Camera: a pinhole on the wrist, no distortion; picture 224 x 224 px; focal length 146.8 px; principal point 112.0 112.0 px. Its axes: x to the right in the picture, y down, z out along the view. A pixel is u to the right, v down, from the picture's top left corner.
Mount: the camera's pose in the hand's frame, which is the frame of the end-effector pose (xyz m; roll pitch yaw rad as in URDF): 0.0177 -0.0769 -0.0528 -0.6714 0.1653 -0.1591
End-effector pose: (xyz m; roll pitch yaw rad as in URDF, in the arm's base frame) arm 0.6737 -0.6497 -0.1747 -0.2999 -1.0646 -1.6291
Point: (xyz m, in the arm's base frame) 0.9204 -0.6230 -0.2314
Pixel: 26.5 200.0
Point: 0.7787 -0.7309 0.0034
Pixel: 193.8 163.0
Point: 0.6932 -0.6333 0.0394
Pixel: 197.6 72.5
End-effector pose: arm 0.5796 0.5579 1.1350 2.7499 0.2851 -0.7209
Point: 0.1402 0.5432 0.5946
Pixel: 36.4 24.8
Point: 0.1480 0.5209 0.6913
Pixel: 30.8 42.5
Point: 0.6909 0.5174 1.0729
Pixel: outside the picture
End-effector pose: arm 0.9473 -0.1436 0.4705 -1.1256 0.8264 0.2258
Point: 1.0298 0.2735 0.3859
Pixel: 130.0 75.2
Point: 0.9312 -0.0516 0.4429
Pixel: 82.5 131.0
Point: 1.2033 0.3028 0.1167
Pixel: 209.4 96.4
